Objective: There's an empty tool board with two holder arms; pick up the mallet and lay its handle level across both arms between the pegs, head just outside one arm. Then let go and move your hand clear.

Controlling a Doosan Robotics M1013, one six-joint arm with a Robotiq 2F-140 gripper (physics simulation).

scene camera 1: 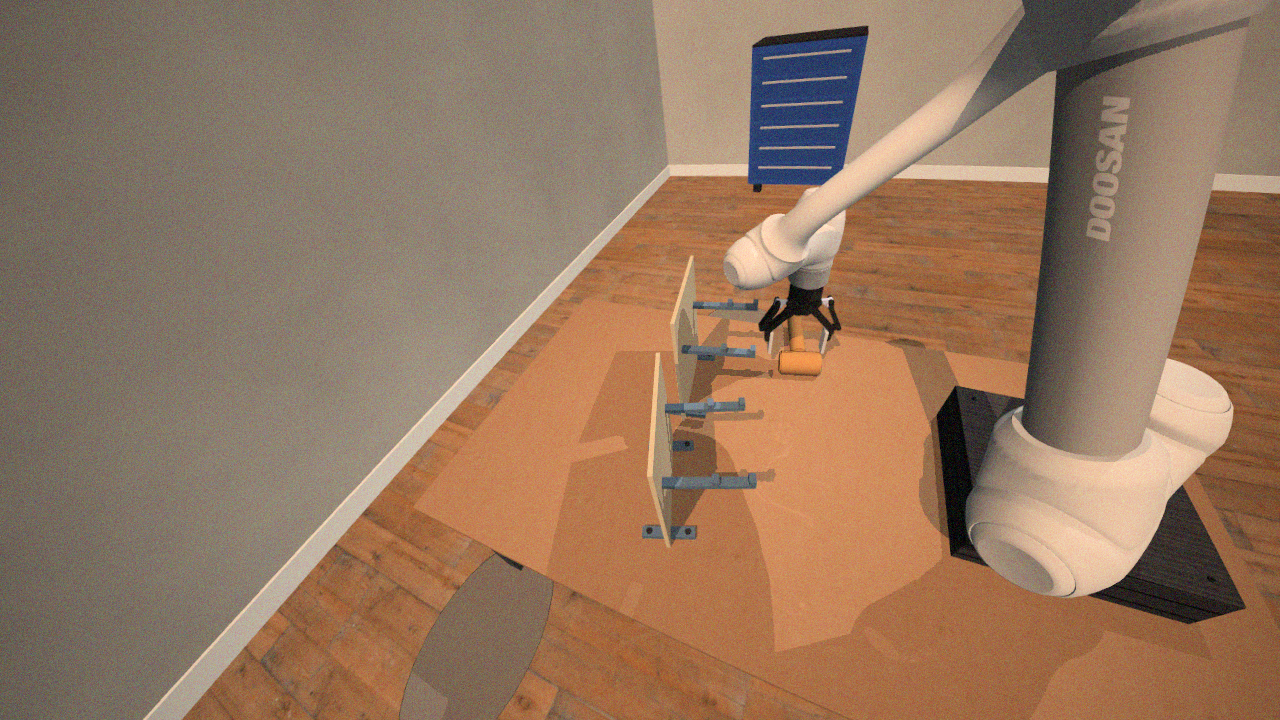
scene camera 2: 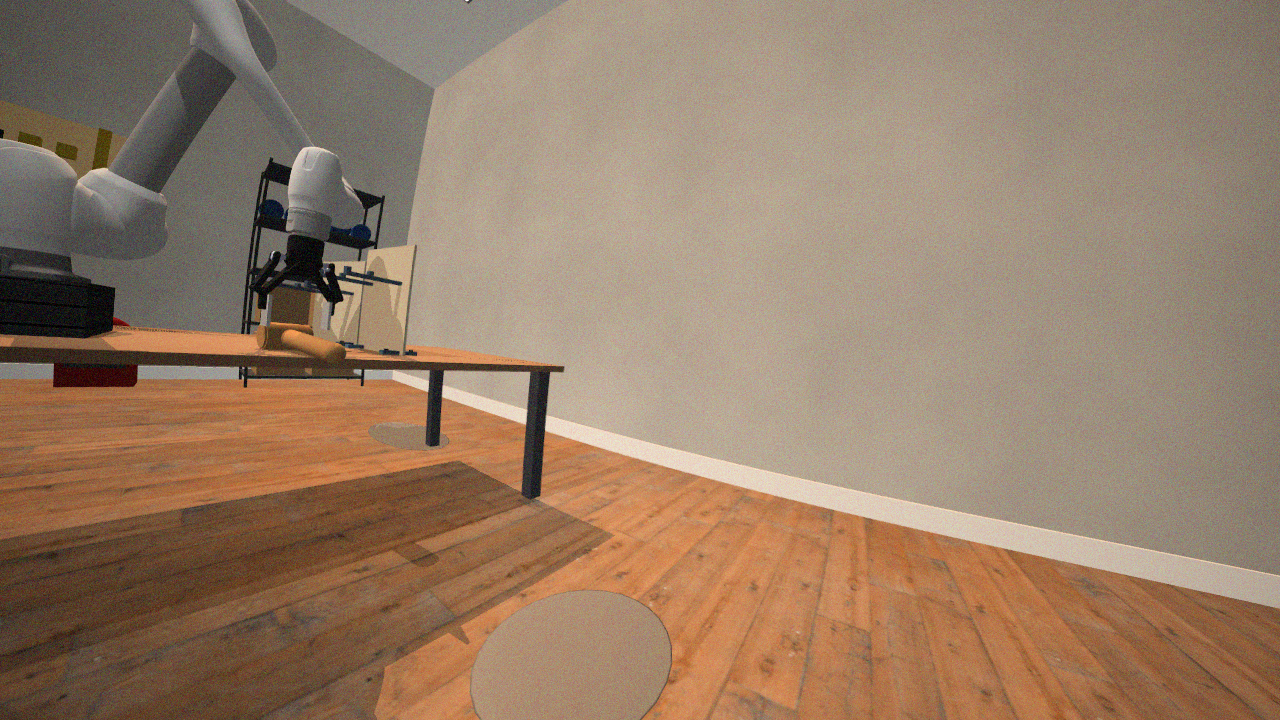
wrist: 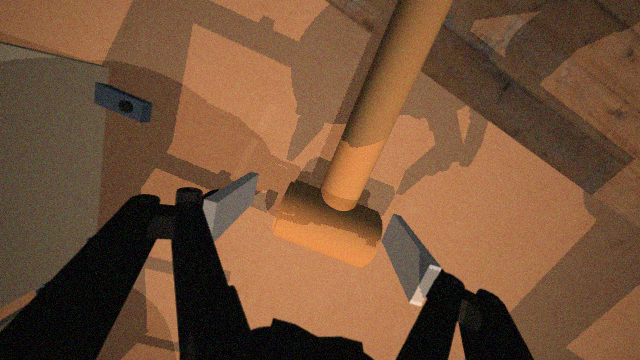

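Pixels of known places: gripper, fingertip midpoint: [scene camera 1: 794,349] [scene camera 2: 296,327] [wrist: 322,208]; arm's base, origin of the base link: [scene camera 2: 11,277].
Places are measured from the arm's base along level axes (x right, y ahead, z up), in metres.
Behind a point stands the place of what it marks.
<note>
An orange mallet [scene camera 1: 799,362] {x 0.177, y 0.484, z -0.049 m} [scene camera 2: 308,343] {x 0.373, y 0.522, z -0.075 m} [wrist: 327,225] {x 0.210, y 0.493, z -0.044 m} lies on the table, its handle pointing to the table's far edge in scene camera 1. My gripper [scene camera 1: 797,344] {x 0.219, y 0.507, z -0.048 m} [scene camera 2: 297,315] {x 0.219, y 0.507, z -0.048 m} [wrist: 322,208] {x 0.219, y 0.507, z -0.048 m} is open and empty above it. In the wrist view the fingers stand on either side of the head, with the handle running up between them. Two upright tool boards stand left of the mallet in scene camera 1, the far board [scene camera 1: 682,322] {x -0.010, y 0.719, z 0.162 m} and the near board [scene camera 1: 658,447] {x -0.307, y 0.621, z 0.144 m}. Each has two blue-grey arms with pegs, the far pair [scene camera 1: 726,306] {x 0.142, y 0.675, z 0.110 m} [scene camera 1: 718,351] {x -0.018, y 0.631, z 0.111 m} and the near pair [scene camera 1: 705,407] {x -0.152, y 0.604, z 0.081 m} [scene camera 1: 711,482] {x -0.298, y 0.528, z 0.081 m}; these arms are bare.
The boards stand on the wooden table [scene camera 1: 832,537] {x -0.217, y 0.310, z -0.105 m} [scene camera 2: 483,360] {x 0.192, y 1.023, z -0.105 m}. A blue foot bracket [scene camera 1: 669,531] {x -0.363, y 0.592, z -0.066 m} holds the near board. The black robot base [scene camera 1: 1172,555] {x -0.071, y -0.150, z -0.004 m} [scene camera 2: 53,304] {x 0.183, y 0.114, z -0.044 m} is on the table's right in scene camera 1. A blue cabinet [scene camera 1: 805,116] and a shelf rack [scene camera 2: 279,170] stand beyond the table.
</note>
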